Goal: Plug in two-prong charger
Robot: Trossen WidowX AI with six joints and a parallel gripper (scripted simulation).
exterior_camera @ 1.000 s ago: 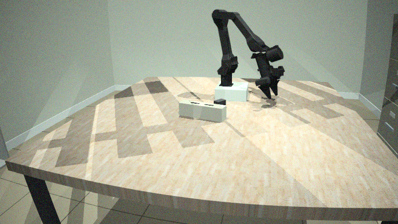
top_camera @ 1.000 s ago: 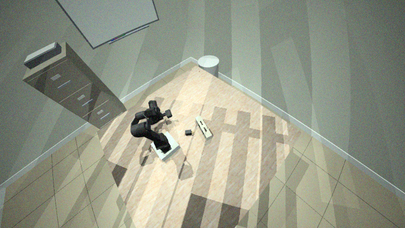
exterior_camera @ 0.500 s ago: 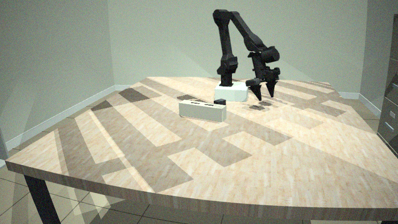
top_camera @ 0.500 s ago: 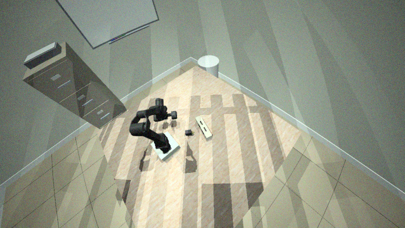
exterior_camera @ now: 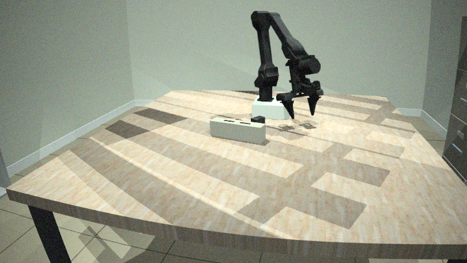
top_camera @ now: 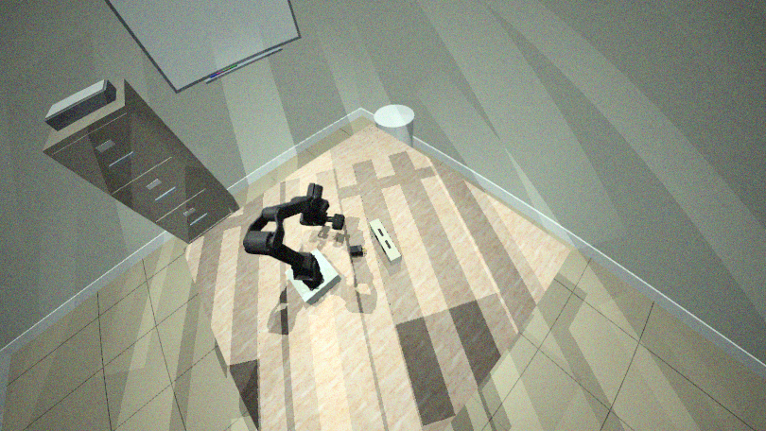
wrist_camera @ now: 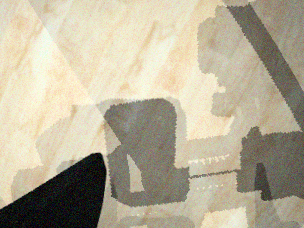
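Right now my gripper tip is 18 cm to the left of the charger, 5 cm short of it and 2 cm above it.
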